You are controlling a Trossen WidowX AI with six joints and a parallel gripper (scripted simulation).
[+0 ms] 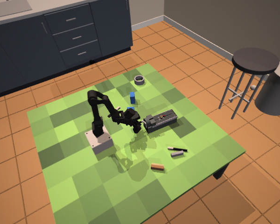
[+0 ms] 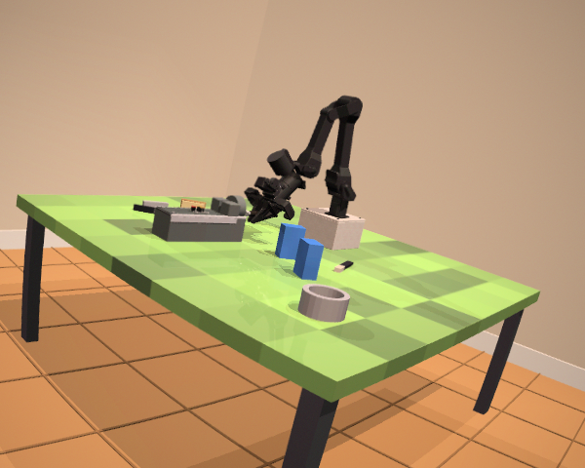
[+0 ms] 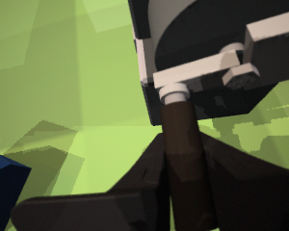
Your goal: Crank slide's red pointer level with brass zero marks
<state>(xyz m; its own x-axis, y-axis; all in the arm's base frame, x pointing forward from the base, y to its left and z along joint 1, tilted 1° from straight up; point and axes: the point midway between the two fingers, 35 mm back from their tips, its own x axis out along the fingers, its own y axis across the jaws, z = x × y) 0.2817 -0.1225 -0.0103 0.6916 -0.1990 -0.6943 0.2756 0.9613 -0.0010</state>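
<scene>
Right now the crank handle is 2 cm behind my gripper tip and 3 cm above it. The rest, counted from my gripper tip: grey bar: 4 cm ahead, 36 cm to the right, 4 cm below; wooden block: 14 cm behind, 33 cm to the right, 4 cm below; red pointer: 18 cm ahead, 8 cm to the right, 3 cm above.
</scene>
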